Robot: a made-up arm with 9 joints. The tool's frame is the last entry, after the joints.
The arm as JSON. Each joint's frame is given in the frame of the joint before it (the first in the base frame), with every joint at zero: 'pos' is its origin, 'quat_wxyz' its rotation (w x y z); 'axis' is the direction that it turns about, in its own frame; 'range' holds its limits. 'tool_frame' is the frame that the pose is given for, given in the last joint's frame.
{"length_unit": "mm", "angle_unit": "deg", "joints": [
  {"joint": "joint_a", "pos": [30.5, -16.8, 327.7], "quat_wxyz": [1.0, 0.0, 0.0, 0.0], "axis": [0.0, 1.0, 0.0], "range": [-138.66, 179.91]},
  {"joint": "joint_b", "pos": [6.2, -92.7, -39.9], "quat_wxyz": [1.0, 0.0, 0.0, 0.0], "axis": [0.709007, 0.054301, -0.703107], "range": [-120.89, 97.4]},
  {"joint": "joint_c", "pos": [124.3, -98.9, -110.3], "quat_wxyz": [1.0, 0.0, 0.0, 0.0], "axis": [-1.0, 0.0, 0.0], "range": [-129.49, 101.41]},
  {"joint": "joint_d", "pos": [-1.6, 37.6, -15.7], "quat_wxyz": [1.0, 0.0, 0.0, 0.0], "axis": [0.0, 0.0, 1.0], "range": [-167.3, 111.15]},
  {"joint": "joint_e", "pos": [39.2, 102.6, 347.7], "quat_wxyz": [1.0, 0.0, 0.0, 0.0], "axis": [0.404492, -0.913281, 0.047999], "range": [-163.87, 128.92]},
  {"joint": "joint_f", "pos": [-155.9, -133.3, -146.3], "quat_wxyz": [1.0, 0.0, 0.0, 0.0], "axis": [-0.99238, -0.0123, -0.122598], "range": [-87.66, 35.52]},
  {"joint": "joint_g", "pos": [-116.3, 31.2, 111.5], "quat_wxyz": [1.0, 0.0, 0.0, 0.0], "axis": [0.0, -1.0, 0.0], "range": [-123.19, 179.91]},
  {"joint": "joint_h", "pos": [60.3, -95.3, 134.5], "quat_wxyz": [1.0, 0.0, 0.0, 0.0], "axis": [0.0, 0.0, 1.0], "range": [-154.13, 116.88]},
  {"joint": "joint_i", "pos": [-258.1, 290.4, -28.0], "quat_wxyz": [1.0, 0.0, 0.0, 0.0], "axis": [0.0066, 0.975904, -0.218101], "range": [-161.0, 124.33]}
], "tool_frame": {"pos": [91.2, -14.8, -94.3], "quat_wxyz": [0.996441, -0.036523, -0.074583, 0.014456]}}
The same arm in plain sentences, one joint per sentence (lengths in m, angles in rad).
The arm has nine revolute joints in a row. What follows holds with every joint at zero, and every direction is one of the base frame's. Joint 1 lies 0.0305 m along +x and 0.0168 m along -y and 0.3277 m along +z from the base frame's origin and turns about +y, from -2.4201 to 3.1400 rad. Joint 2 lies 0.0062 m along +x and 0.0927 m along -y and 0.0399 m along -z from joint 1 and turns about the direction (0.709007, 0.054301, -0.703107), from -2.1099 to 1.7000 rad. Joint 3 lies 0.1243 m along +x and 0.0989 m along -y and 0.1103 m along -z from joint 2 and turns about -x, from -2.2600 to 1.7699 rad. Joint 4 lies 0.0016 m along -x and 0.0376 m along +y and 0.0157 m along -z from joint 3 and turns about +z, from -2.9199 to 1.9399 rad. Joint 5 lies 0.0392 m along +x and 0.1026 m along +y and 0.3477 m along +z from joint 4 and turns about the direction (0.404492, -0.913281, 0.047999), from -2.8601 to 2.2501 rad. Joint 6 lies 0.1559 m along -x and 0.1333 m along -y and 0.1463 m along -z from joint 5 and turns about the direction (-0.99238, -0.0123, -0.122598), from -1.5300 to 0.6199 rad. Joint 7 lies 0.1163 m along -x and 0.0312 m along +y and 0.1115 m along +z from joint 6 and turns about -y, from -2.1501 to 3.1400 rad. Joint 8 lies 0.0603 m along +x and 0.0953 m along -y and 0.1345 m along +z from joint 7 and turns about +z, from -2.6901 to 2.0399 rad. Joint 9 lies 0.2581 m along -x and 0.2904 m along +y and 0.0280 m along -z from joint 8 and turns about the direction (0.0066, 0.975904, -0.218101), from -2.8100 to 2.1700 rad. The tool frame, which is the frame that the pose is given for, lies 0.0912 m along +x and 0.0148 m along -y and 0.0943 m along -z from joint 9; its axes are the base frame's turned by roll -0.0758, pitch -0.1481 and yaw 0.0346 rad (as in URDF: about the fixed x, then y, then z).
